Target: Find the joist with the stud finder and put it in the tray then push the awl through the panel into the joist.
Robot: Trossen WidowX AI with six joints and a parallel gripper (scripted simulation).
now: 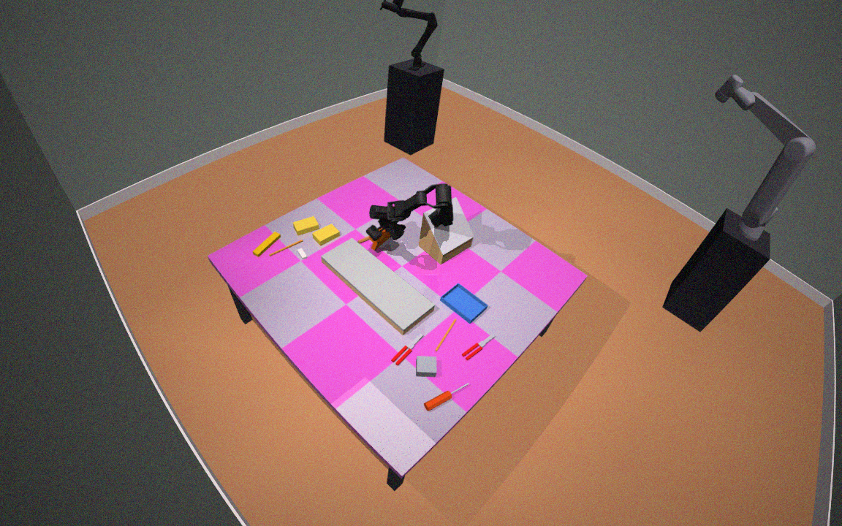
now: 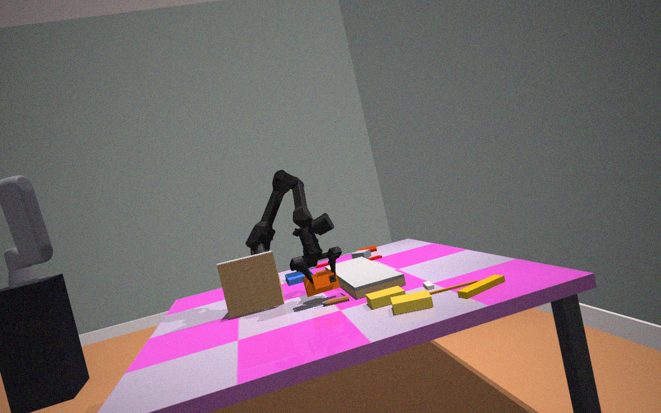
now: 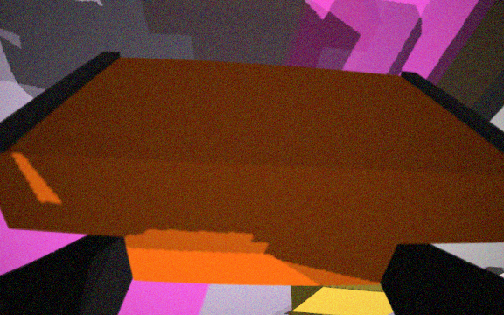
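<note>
Now: gripper tip 1 cm to the right of the orange stud finder and 1 cm short of it. Round my gripper tip: square indicator: 3 cm ahead, 1 cm to the right; then brown-handled awl: 7 cm below, 5 cm to the right, 2 cm behind; then small white block: 29 cm ahead, 19 cm to the right, 7 cm below.
</note>
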